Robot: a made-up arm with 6 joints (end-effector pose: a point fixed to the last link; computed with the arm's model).
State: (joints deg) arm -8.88 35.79 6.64 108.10 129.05 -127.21
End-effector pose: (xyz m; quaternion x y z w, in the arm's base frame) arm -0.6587 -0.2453 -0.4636 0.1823 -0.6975 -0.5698 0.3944
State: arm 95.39 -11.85 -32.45 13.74 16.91 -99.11
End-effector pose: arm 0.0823 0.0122 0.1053 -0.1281 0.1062 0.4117 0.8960
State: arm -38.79 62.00 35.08 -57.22 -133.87 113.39
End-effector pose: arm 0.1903 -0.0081 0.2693 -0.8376 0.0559 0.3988 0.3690
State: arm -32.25 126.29 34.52 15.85 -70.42 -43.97
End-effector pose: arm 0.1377 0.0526 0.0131 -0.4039 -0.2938 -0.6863 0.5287
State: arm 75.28 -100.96 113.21 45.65 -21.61 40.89
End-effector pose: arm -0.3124 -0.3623 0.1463 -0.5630 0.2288 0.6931 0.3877
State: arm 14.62 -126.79 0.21 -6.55 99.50 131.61
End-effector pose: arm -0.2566 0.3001 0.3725 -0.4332 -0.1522 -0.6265 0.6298
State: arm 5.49 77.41 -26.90 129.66 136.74 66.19
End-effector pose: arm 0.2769 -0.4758 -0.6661 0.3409 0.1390 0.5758 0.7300
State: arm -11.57 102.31 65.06 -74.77 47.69 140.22
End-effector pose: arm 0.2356 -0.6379 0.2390 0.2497 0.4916 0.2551 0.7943
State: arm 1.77 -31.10 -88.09 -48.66 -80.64 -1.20
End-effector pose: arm 0.0870 -0.4781 0.1927 0.0476 0.6349 -0.0536 0.7692
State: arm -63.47 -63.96 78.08 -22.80 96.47 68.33
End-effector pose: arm -0.3820 -0.4842 0.4064 -0.0308 0.3055 -0.1539 0.9392
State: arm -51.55 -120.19 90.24 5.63 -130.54 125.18
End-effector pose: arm 0.1714 -0.0011 0.6065 -0.8220 0.1531 -0.4504 0.3130
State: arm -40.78 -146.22 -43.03 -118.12 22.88 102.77
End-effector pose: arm 0.3017 -0.1806 0.4913 -0.7145 0.4006 0.5299 0.2194
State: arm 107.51 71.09 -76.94 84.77 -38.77 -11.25
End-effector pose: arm 0.2767 -0.3037 0.0169 0.3781 0.7567 -0.2098 0.4904
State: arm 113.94 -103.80 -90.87 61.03 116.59 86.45
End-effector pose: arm -0.8591 -0.0461 0.3816 -0.9639 -0.2278 0.1278 0.0517
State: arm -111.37 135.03 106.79 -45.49 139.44 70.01
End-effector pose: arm 0.4289 -0.5135 -0.1966 0.3214 -0.8671 0.0922 0.3693
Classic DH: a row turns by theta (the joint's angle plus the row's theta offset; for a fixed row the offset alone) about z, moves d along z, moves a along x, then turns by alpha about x. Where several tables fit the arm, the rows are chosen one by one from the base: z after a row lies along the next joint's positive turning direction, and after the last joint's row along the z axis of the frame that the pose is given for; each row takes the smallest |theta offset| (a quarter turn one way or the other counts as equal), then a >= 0, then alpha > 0; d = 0 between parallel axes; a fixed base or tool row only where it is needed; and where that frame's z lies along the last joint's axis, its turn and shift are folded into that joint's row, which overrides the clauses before.
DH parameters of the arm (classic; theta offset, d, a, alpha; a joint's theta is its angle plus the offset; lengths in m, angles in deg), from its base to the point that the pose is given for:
base (fixed): 0 0.127 0 90
joint 1: 40.91 0 0.0794 0
joint 2: 49.09 0.272 -0.053 -90
joint 3: 90 0.262 0.018 90
joint 4: 0 -0.052 0.35 90
joint 5: -90 0.172 0.122 90
joint 6: -90 0.274 0.027 90
tool (fixed): 180 0.061 0 0

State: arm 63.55 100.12 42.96 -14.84 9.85 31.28
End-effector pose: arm 0.1671 -0.3377 0.3990 0.0082 0.9350 0.3052 0.1806
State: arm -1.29 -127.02 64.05 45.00 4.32 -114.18
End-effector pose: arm -0.1265 -0.3387 0.5222 0.4176 -0.5735 -0.3707 0.5994
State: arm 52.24 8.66 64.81 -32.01 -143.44 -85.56
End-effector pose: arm 0.3381 0.0362 0.2529 0.0647 -0.1206 0.9541 0.2665
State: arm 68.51 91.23 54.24 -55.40 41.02 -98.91
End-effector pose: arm -0.0048 -0.5571 0.3954 0.3069 -0.7414 0.1197 0.5846
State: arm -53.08 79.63 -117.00 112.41 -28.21 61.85
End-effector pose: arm -0.2562 -0.2924 -0.0079 -0.4461 0.8456 -0.1188 0.2679
